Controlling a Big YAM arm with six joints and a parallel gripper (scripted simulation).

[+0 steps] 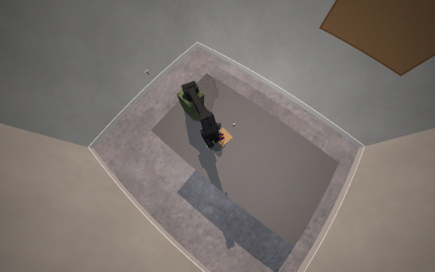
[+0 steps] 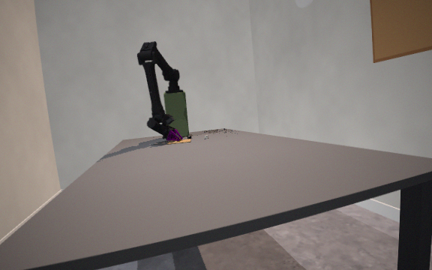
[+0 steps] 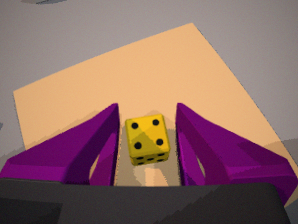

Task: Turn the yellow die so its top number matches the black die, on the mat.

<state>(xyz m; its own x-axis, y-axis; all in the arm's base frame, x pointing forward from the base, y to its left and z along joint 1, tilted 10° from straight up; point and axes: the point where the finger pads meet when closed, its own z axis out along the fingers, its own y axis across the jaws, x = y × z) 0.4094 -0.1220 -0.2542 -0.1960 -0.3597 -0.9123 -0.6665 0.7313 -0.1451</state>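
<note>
Now: hand 10 mm to the left of the yellow die and 10 mm past it. From my hand the other things lie so: orange mat 20 mm below; white die 160 mm to the left, 40 mm ahead, 10 mm below; black die 90 mm to the left, 80 mm behind, 10 mm below.
</note>
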